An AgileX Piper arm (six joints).
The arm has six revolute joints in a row. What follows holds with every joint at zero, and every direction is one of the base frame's.
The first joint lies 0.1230 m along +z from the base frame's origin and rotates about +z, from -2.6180 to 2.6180 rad.
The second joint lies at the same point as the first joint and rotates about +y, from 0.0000 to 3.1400 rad.
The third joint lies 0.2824 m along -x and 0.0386 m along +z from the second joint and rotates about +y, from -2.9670 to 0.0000 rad.
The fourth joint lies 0.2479 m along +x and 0.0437 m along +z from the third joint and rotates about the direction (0.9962, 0, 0.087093), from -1.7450 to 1.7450 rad.
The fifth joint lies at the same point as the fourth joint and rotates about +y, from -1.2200 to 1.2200 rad.
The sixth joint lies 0.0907 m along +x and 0.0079 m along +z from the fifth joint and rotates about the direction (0.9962, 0, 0.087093), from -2.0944 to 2.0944 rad.
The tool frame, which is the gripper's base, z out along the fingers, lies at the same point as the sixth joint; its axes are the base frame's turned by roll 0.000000, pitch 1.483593 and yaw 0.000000 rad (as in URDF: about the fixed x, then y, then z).
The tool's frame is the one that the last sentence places.
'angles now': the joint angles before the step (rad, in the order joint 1, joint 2, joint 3, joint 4, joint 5, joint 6). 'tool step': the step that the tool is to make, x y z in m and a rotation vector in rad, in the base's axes. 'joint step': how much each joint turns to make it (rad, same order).
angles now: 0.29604, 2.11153, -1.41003, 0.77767, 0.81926, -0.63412
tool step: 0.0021, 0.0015, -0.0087, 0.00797, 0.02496, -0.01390
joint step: 0.00008, 0.02653, -0.00760, 0.01679, -0.00002, 0.00509
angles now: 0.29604, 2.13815, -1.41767, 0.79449, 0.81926, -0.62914
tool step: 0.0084, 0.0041, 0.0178, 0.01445, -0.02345, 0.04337
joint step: -0.00004, -0.00009, -0.07652, -0.02463, 0.06354, 0.00921
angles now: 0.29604, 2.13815, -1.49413, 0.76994, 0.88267, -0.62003
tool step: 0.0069, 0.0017, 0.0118, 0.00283, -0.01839, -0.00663
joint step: -0.00009, -0.00017, -0.05030, -0.02088, 0.01844, 0.03487
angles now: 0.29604, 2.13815, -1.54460, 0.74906, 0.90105, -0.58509
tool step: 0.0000, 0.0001, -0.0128, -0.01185, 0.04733, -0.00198
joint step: -0.00010, 0.02983, -0.00253, -0.00847, 0.01548, 0.01879
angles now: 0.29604, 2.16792, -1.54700, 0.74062, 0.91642, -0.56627
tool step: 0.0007, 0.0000, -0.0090, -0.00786, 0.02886, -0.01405
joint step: 0.00002, 0.02088, -0.00130, -0.00385, -0.00016, 0.01954
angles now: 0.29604, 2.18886, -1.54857, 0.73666, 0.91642, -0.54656
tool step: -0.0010, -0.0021, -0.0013, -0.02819, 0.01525, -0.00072
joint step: -0.00001, 0.00007, -0.00097, -0.03774, 0.00969, 0.03133
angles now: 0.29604, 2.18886, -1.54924, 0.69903, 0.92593, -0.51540
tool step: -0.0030, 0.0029, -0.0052, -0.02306, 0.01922, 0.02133
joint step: 0.01086, 0.00969, -0.00016, -0.02660, 0.01229, 0.01211
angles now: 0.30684, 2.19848, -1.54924, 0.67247, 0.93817, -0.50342
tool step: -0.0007, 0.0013, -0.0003, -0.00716, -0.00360, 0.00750
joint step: 0.00464, -0.00016, 0.00011, -0.00871, -0.00206, 0.00082
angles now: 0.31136, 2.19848, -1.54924, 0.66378, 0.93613, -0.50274
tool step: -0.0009, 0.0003, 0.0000, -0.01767, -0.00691, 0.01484
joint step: 0.00433, -0.00200, 0.00007, -0.02268, -0.00007, 0.00177
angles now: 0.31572, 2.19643, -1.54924, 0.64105, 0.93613, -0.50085
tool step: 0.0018, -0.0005, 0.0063, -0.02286, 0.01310, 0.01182
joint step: 0.00048, 0.00004, -0.03251, -0.04194, 0.04267, 0.03640
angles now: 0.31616, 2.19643, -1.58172, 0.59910, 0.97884, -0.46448
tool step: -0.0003, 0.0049, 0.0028, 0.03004, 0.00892, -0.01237
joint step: 0.00574, -0.00009, -0.00605, 0.03418, 0.00424, 0.00360
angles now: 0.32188, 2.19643, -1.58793, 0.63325, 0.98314, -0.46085
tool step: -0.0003, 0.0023, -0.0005, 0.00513, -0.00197, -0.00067
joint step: 0.00460, 0.00164, 0.00018, 0.00710, -0.00574, -0.00143
